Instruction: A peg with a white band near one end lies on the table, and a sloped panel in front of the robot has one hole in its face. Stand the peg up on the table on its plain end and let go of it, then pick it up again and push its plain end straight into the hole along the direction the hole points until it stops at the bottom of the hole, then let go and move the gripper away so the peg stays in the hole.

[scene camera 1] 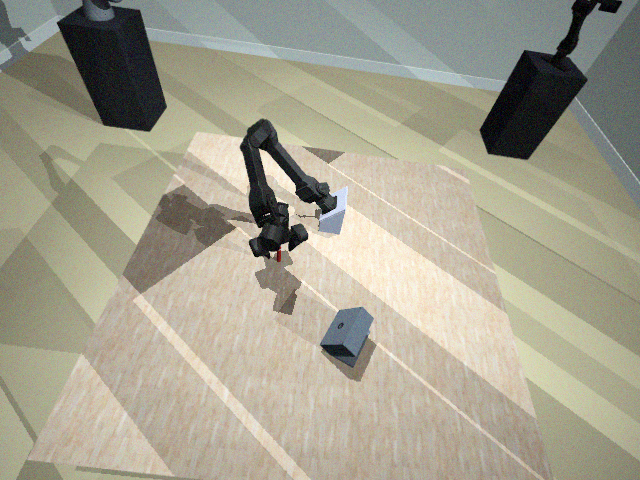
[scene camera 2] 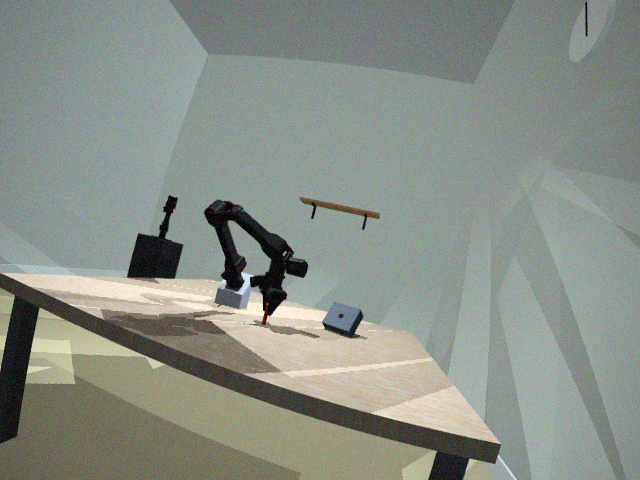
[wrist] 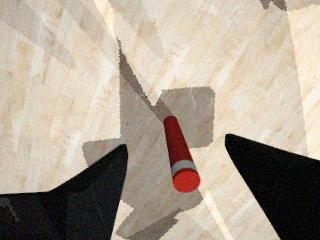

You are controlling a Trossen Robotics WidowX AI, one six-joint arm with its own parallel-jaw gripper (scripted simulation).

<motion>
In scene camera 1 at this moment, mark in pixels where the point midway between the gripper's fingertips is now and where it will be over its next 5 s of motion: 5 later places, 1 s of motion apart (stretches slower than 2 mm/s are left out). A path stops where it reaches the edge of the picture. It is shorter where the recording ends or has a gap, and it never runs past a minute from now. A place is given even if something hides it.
My gripper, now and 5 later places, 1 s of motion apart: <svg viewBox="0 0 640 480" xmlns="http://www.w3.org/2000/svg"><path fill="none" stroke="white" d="M279 254L279 243L292 255L304 273L310 292L321 307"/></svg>
</motion>
